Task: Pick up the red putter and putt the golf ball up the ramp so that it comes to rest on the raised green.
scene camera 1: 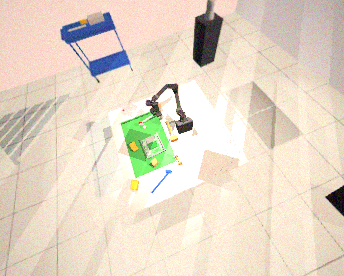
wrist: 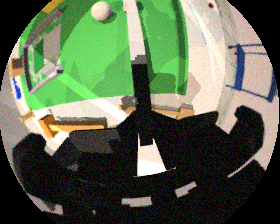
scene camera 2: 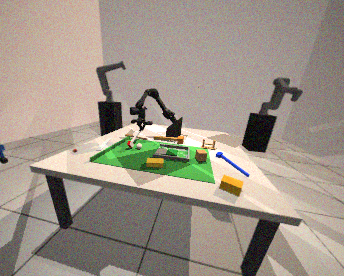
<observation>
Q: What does my gripper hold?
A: A red putter.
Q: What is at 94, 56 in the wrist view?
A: A green mat.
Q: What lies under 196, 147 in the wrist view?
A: My gripper.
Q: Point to a green mat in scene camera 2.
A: At 122, 155
</observation>
